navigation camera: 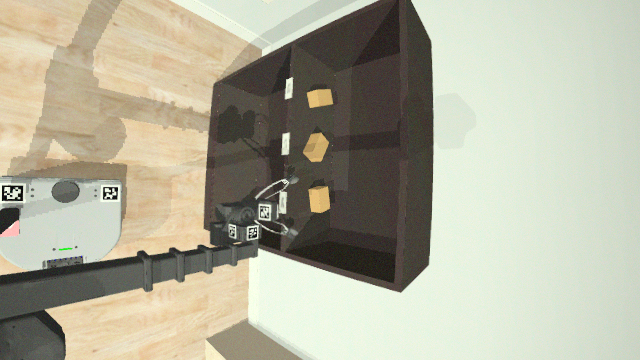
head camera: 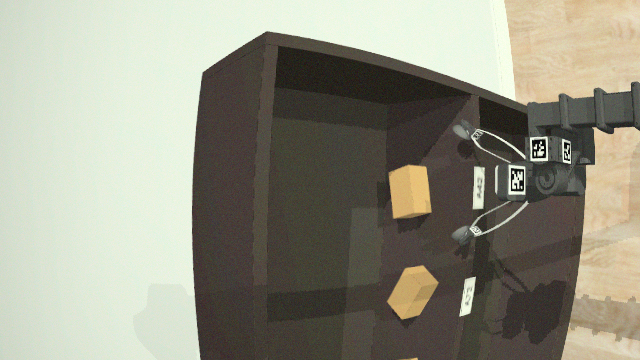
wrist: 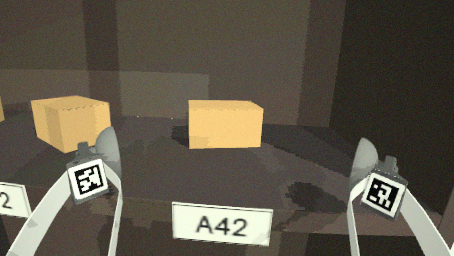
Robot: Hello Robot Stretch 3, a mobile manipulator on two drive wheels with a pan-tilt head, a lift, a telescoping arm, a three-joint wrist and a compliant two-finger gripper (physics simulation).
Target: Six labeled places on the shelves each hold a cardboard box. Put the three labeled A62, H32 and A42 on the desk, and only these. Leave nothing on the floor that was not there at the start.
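Frame: origin at the robot's base, x left, y back, z up, level; centimetres.
Seen in the pictures: gripper, fingertip midpoint: [navigation camera: 296,205] [head camera: 456,182]; robot's base, link origin: [navigation camera: 66,190].
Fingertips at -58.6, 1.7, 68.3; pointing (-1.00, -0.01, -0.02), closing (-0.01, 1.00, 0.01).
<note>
Offsets run from my fingertips to a thing's top centre, as dx, dy, dz. "pt": to the spot under its first point.
The A42 cardboard box @[-14.0, -1.8, +1.1] [head camera: 411,191] [navigation camera: 319,199] [wrist: 225,126] stands on the shelf behind the white A42 label @[pt +1.5, -0.8, -5.6] [head camera: 479,188] [navigation camera: 283,202] [wrist: 222,224]. My gripper [head camera: 463,183] [navigation camera: 293,206] [wrist: 234,152] is open and empty. Its fingertips are at the shelf's front edge, spread wide to either side of the label. The box stands between them in the wrist view but deeper in, apart from both fingertips. The boxes labeled A62 and H32 cannot be made out in these views.
A second box @[-11.0, -21.6, +1.1] [head camera: 413,292] [navigation camera: 316,147] [wrist: 71,122] stands turned behind the A72 label @[pt +1.2, -21.4, -5.2] [head camera: 467,296], beside the A42 box. A third box @[-12.4, -41.5, +1.1] [navigation camera: 320,98] stands beyond it. The dark shelf unit [head camera: 265,150] [navigation camera: 417,150] has a side wall close to the A42 box. A brown-topped piece of furniture [navigation camera: 250,344] shows at the bottom of the navigation view.
</note>
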